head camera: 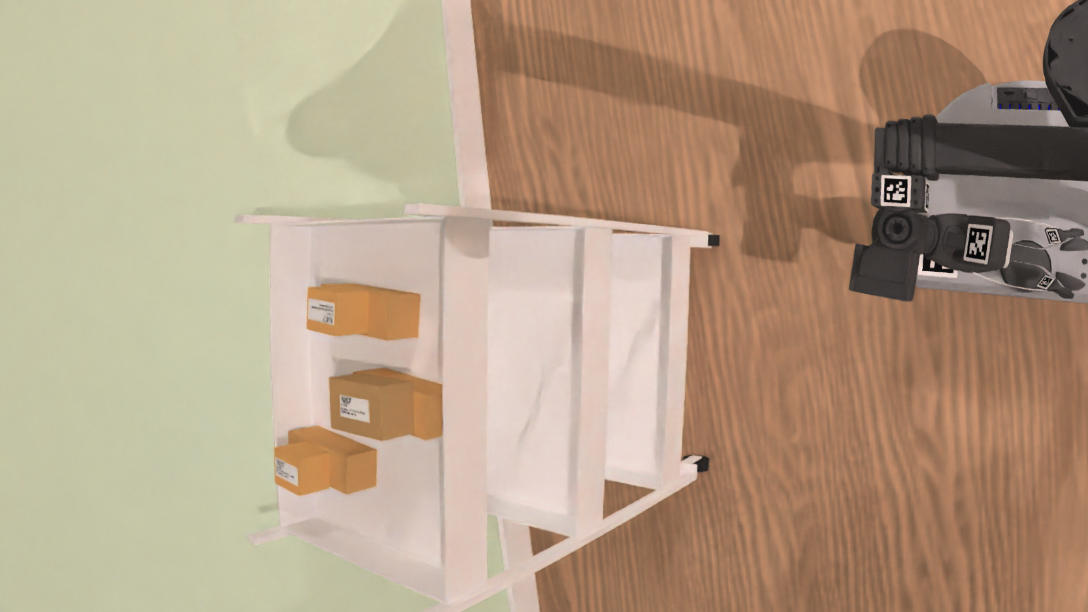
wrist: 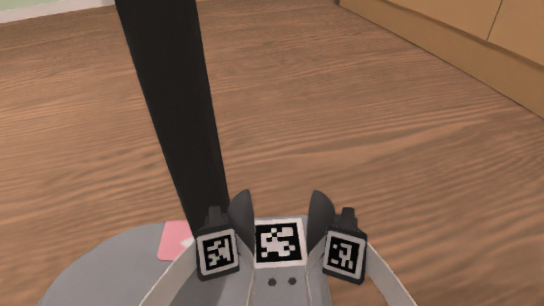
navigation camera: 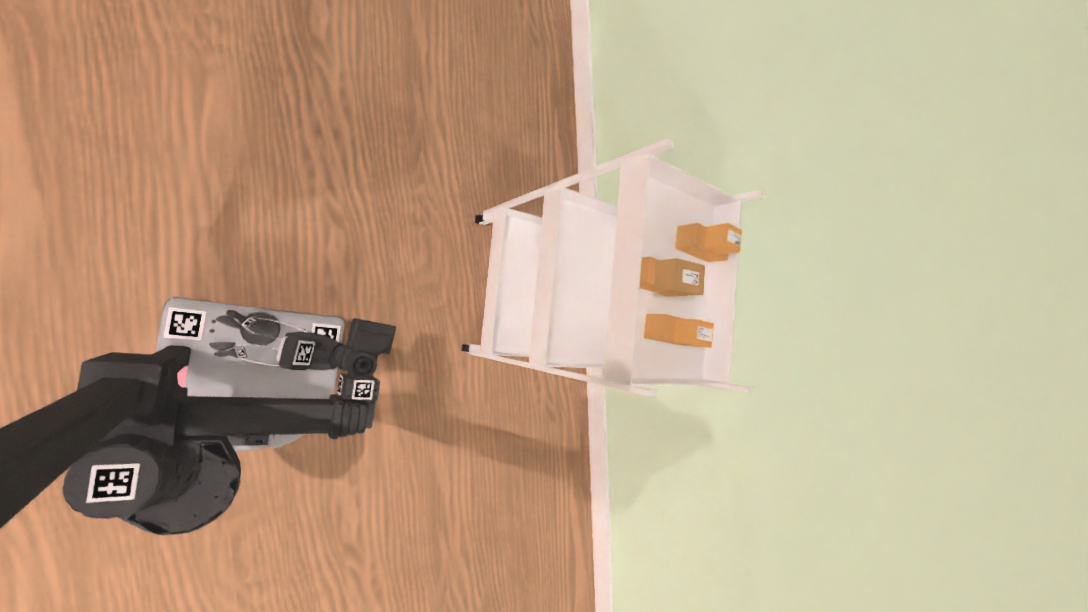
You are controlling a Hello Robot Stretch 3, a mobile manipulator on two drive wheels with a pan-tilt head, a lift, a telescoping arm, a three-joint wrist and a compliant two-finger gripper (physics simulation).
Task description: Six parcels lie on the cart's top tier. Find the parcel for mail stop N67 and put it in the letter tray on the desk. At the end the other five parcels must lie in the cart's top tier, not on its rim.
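Frame: origin at the robot's base, x ahead, y left, z up, level; centimetres.
Seen in the pictures: gripper, fingertip midpoint: (head camera: 1084,266) (navigation camera: 215,331); robot's base, origin of the base link: (head camera: 1022,264) (navigation camera: 260,327).
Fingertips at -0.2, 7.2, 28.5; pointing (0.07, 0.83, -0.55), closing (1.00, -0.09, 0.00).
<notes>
Offsets run from my fingertips to a thing's top centre, as dx, dy, dz. "spot": to the spot under its first point.
Six orange-brown parcels lie in three pairs in the cart's top tier @[spot: +25.4, -61.9, +41.1] (head camera: 465,456) (navigation camera: 623,266). Each pair has one parcel with a visible white label: a darker brown one @[+21.0, -72.7, +48.0] (head camera: 388,411) (navigation camera: 677,275) in the middle, one @[+10.8, -79.0, +48.0] (head camera: 349,304) (navigation camera: 687,331) at one side, and one @[+32.3, -86.8, +48.0] (head camera: 308,471) (navigation camera: 721,235) at the other. The other three parcels touch these, and no labels show on them. The print is too small to read surely. My gripper (head camera: 1071,260) (navigation camera: 220,332) (wrist: 281,213) is open and empty, folded back above my base, away from the cart. The letter tray and desk cannot be identified.
The white cart has two lower tiers @[spot: +20.2, -62.1, +15.5] (head camera: 591,380) (navigation camera: 546,281) and stands by the green wall (head camera: 152,380) (navigation camera: 913,304). Wood floor lies between cart and base (navigation camera: 258,384). My black mast (wrist: 175,110) rises beside the gripper. A light wood furniture panel (wrist: 450,20) stands at upper right in the wrist view.
</notes>
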